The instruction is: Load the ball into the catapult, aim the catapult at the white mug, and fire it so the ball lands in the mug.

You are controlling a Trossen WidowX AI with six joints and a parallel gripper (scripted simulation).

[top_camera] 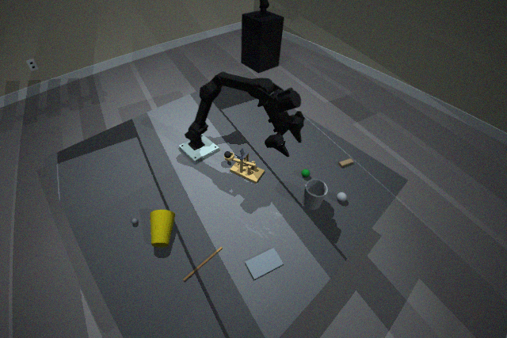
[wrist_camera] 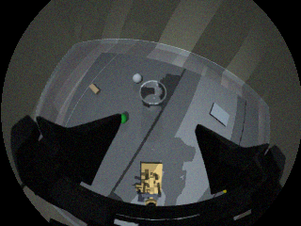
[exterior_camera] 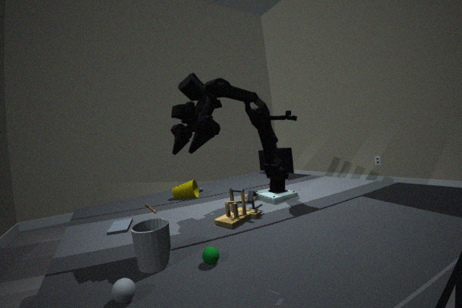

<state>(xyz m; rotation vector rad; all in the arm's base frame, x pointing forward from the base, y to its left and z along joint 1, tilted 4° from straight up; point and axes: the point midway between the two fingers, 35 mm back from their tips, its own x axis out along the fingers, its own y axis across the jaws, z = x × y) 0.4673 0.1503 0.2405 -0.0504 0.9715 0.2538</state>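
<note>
The black ball lies 290 mm behind my gripper tip, 100 mm to the right of it and 200 mm below it. From my gripper tip the other things lie so: green ball (130 mm to the left, 240 mm below); then wooden catapult (230 mm behind, 70 mm to the right, 210 mm below); then white mug (110 mm ahead, 50 mm to the left, 230 mm below).
</note>
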